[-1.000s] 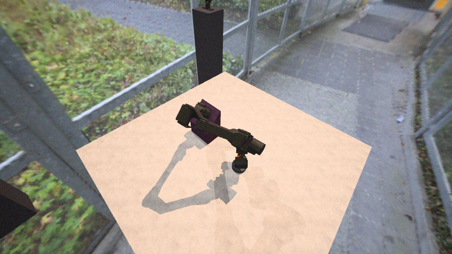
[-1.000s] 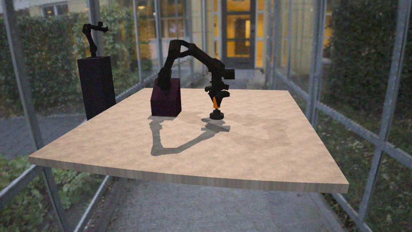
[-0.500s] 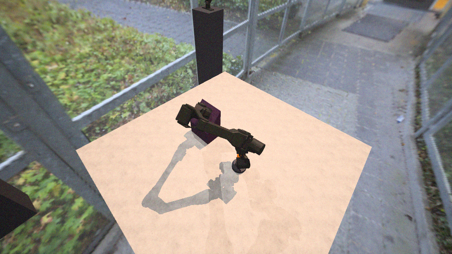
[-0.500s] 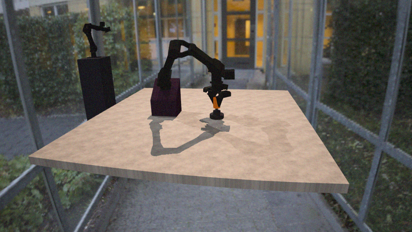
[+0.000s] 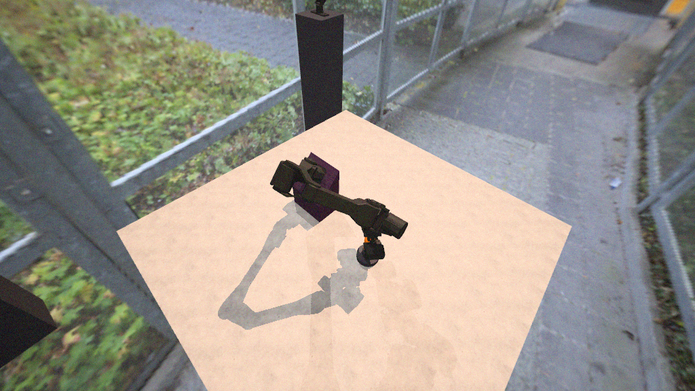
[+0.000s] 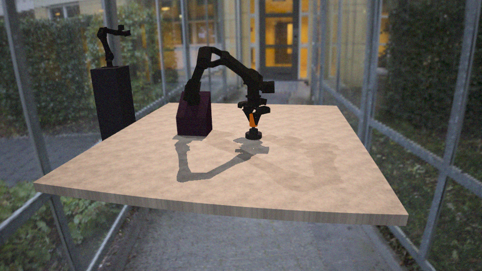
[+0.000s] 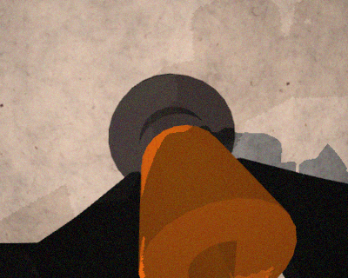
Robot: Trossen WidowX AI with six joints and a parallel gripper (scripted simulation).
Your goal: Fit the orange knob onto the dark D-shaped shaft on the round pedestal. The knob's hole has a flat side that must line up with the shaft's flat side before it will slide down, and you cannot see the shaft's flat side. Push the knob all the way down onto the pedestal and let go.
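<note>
The orange knob is 20 mm above my gripper tip. Also, from my gripper tip: pedestal: 40 mm below.
</note>
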